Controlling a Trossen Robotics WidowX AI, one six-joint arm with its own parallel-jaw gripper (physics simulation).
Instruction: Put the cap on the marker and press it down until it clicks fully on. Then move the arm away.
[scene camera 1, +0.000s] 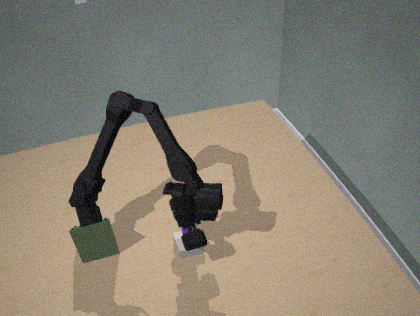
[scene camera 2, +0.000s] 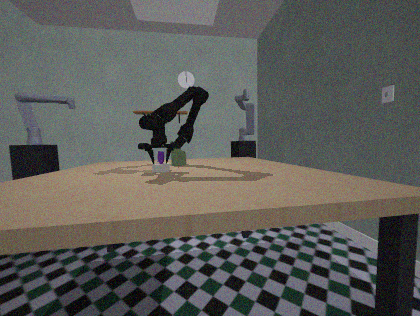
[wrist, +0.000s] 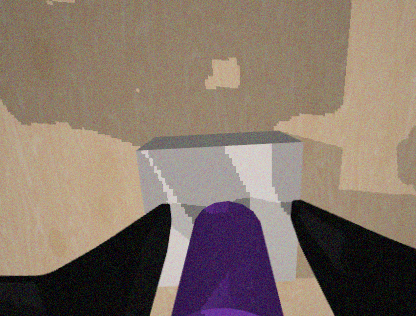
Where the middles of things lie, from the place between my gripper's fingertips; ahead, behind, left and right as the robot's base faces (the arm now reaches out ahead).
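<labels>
I look at the white block (wrist: 262, 170), and my hand is 2 cm above it and 1 cm to the right of it.
</labels>
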